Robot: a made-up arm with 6 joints.
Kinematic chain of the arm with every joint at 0, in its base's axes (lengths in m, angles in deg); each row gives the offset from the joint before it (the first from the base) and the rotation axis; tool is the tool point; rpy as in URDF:
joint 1: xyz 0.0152 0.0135 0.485 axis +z
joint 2: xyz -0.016 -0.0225 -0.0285 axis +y
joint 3: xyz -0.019 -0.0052 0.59 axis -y
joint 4: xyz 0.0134 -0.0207 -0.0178 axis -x
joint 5: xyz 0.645 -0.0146 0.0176 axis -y
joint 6: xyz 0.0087 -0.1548 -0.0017 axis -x
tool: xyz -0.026 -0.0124 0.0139 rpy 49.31 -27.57 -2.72
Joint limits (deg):
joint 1: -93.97..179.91
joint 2: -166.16..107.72
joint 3: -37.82..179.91
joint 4: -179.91..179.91
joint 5: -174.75..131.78
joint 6: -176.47..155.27
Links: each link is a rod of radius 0.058 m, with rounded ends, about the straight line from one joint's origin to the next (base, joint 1, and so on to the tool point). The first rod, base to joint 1, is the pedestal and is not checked.
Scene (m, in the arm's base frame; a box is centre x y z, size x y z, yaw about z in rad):
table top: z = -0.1
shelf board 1: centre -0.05 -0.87 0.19 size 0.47 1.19 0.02 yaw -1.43
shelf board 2: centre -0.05 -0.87 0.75 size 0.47 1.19 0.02 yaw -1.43
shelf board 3: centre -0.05 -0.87 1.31 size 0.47 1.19 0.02 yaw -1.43
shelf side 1: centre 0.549 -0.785 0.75 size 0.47 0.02 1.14 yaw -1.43
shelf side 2: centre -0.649 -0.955 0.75 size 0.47 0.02 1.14 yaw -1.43
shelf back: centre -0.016 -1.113 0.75 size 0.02 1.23 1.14 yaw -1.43
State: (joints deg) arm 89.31 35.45 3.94 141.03 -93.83 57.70
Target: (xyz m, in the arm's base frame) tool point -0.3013 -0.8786 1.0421
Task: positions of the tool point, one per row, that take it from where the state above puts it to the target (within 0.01 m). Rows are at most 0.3 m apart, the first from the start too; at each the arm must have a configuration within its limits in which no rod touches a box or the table.
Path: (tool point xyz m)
1: -0.0015 0.9833 0.9224
2: 0.0623 0.9206 1.2047
3: 0.0957 0.7534 1.4498
4: 0.0846 0.5097 1.6206
5: 0.0257 0.2298 1.6920
6: -0.0718 -0.0418 1.6549
7: -0.1872 -0.2638 1.5167
8: -0.2931 -0.4067 1.3008
9: -0.3610 -0.4571 1.0421
10: -0.3663 -0.6652 1.0669
11: -0.3013 -0.8786 1.0421

